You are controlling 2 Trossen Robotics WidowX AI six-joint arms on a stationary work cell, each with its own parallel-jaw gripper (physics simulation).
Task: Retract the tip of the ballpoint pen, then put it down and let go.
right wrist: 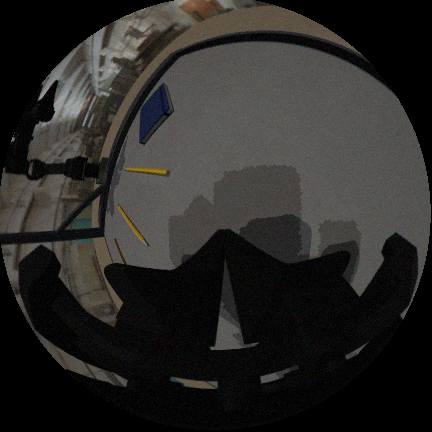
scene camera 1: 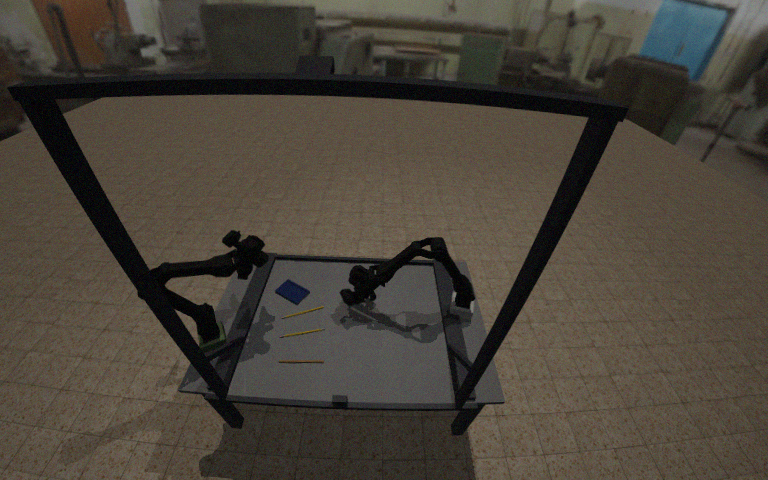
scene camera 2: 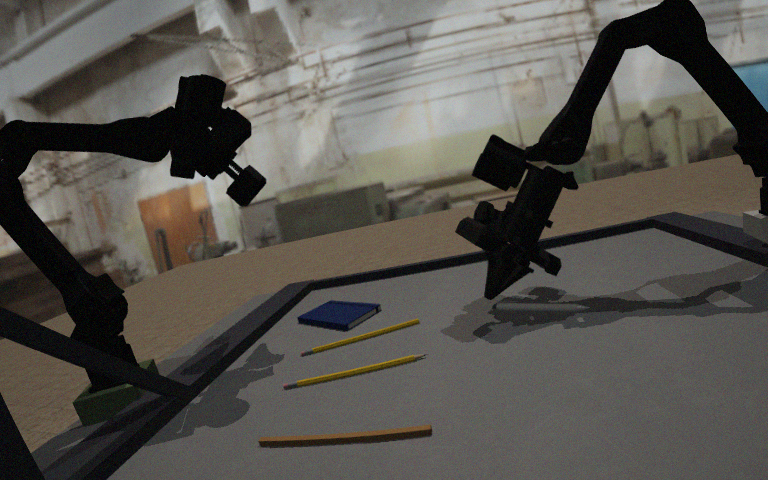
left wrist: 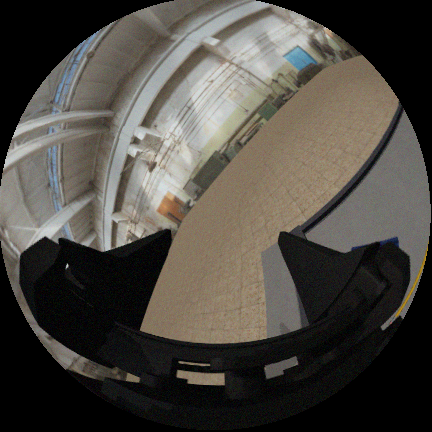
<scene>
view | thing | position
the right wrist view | my right gripper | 223,234
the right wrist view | blue notebook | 158,106
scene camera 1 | dark frame post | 597,132
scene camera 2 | my left gripper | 230,166
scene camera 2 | my right gripper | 487,298
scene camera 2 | blue notebook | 340,315
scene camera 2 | green object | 100,406
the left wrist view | my left gripper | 226,236
</scene>
